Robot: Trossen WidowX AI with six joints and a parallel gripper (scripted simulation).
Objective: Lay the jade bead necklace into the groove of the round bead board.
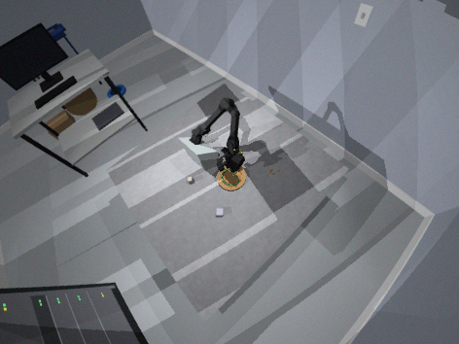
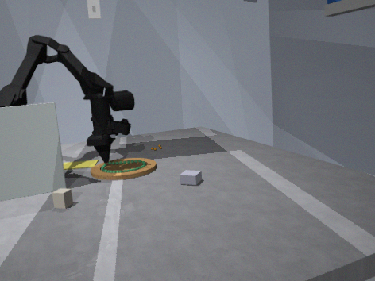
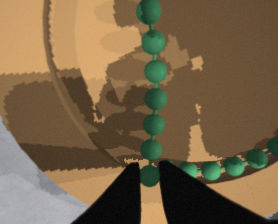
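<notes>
The yellow sheet lies 11 cm to the left of my gripper tip, 7 cm behind it and 2 cm below it. From my gripper tip the other things lie so: grey cube (29 cm to the right, 14 cm ahead, 1 cm below); then beige cube (25 cm to the right, 17 cm behind).
</notes>
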